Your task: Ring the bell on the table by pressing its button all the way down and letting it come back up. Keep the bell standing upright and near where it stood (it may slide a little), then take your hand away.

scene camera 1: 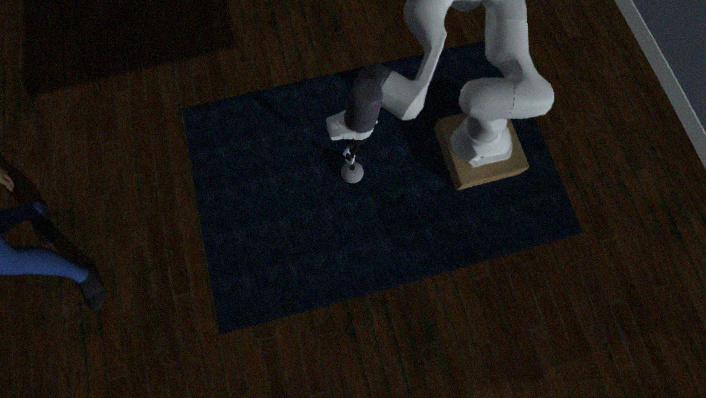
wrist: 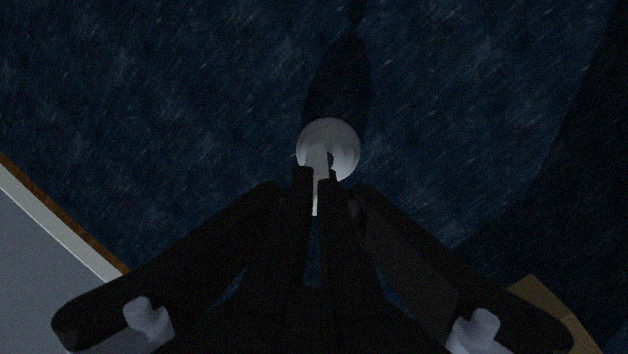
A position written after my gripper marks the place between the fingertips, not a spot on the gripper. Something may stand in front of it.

In view: my gripper [wrist: 316, 163] and a bell [wrist: 339, 138].
